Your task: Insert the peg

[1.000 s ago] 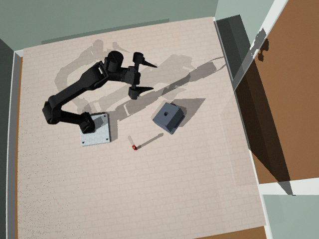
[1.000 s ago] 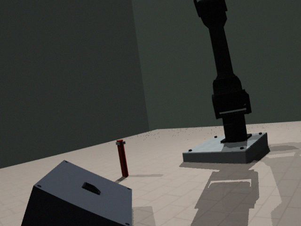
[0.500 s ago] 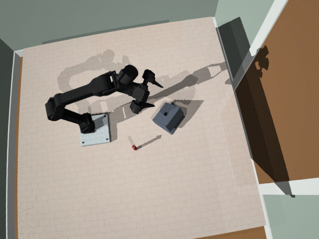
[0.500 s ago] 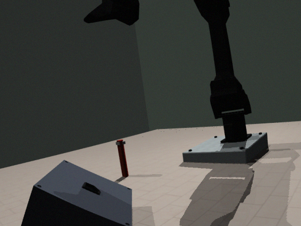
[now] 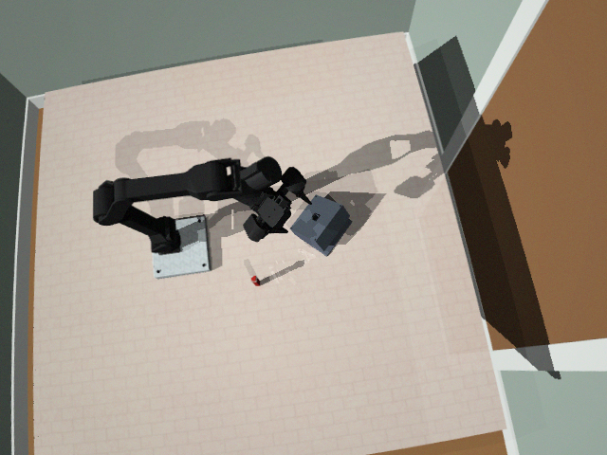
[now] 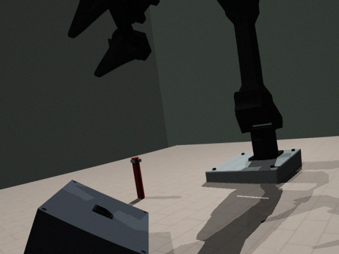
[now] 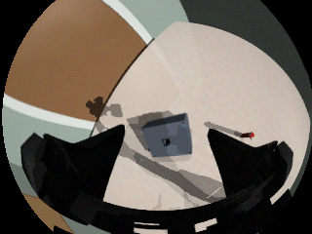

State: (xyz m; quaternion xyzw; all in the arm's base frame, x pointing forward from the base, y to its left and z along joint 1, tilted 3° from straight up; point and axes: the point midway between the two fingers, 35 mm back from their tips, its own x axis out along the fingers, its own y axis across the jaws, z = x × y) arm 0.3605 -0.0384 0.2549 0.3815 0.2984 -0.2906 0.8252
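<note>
My gripper tip is 19 cm above the peg, 15 cm past it and 10 cm to the left of it. Round my gripper tip: sloped panel: 21 cm below, 5 cm to the left, 5 cm ahead.
</note>
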